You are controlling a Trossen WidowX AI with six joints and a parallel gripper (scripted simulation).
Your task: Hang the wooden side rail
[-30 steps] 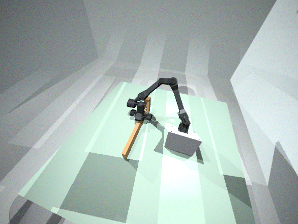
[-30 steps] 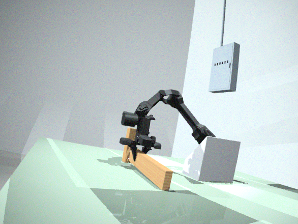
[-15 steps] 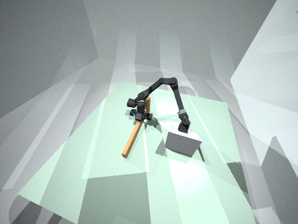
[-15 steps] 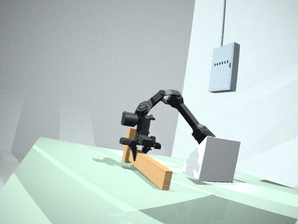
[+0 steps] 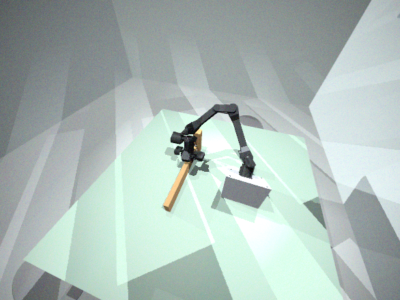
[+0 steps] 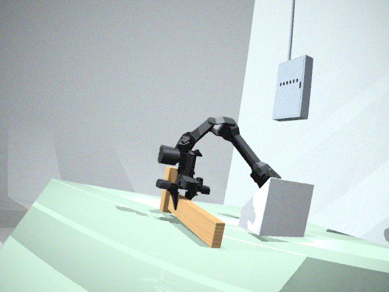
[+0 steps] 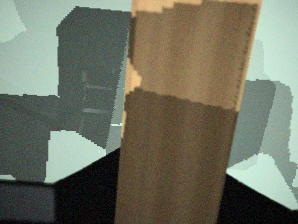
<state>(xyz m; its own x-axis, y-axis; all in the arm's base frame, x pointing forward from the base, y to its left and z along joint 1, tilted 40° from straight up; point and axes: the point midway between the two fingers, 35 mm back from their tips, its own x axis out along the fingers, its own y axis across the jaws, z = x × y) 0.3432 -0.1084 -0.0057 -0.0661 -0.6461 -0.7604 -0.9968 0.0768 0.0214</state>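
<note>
Now: gripper tip 15 cm to the left of the headboard post, 4 cm below it and 1 cm past it.
</note>
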